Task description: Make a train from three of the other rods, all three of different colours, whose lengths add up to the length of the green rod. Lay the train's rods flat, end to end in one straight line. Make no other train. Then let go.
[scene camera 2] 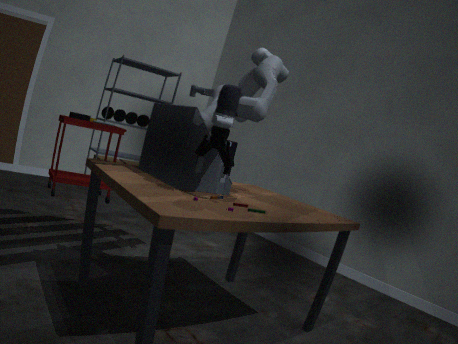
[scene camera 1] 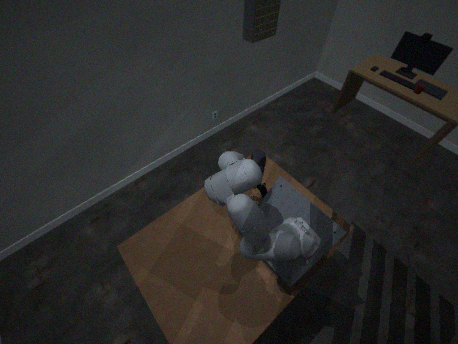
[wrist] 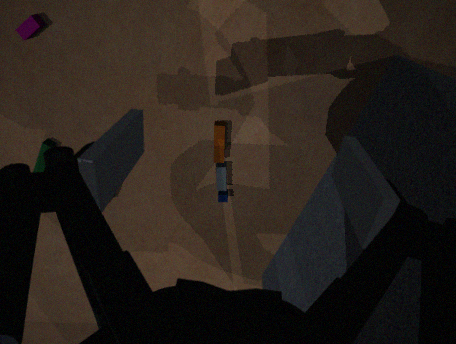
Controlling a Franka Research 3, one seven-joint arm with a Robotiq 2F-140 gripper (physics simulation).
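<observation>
An orange rod (wrist: 219, 144) (scene camera 2: 215, 197), a light blue rod (wrist: 221, 178) and a short blue rod (wrist: 223, 198) lie flat in one nearly straight row, end to end; any tiny gaps are too small to tell. My gripper (wrist: 240, 143) (scene camera 2: 214, 175) is wide open above this row, one finger on each side, with nothing between the fingers. The green rod (wrist: 44, 156) (scene camera 2: 257, 211) lies apart on the left in the wrist view, partly hidden by a finger. A red rod (scene camera 2: 240, 204) lies near it, hidden in the wrist view. Short magenta rods (wrist: 31, 27) (scene camera 2: 230, 209) lie apart.
A large grey block (scene camera 2: 167, 145) stands on the wooden table (scene camera 2: 130, 187) beside the gripper, and its side shows at the right of the wrist view. Another magenta piece (scene camera 2: 195, 199) lies near the block. A red cart (scene camera 2: 93, 124) and a shelf unit stand behind the table.
</observation>
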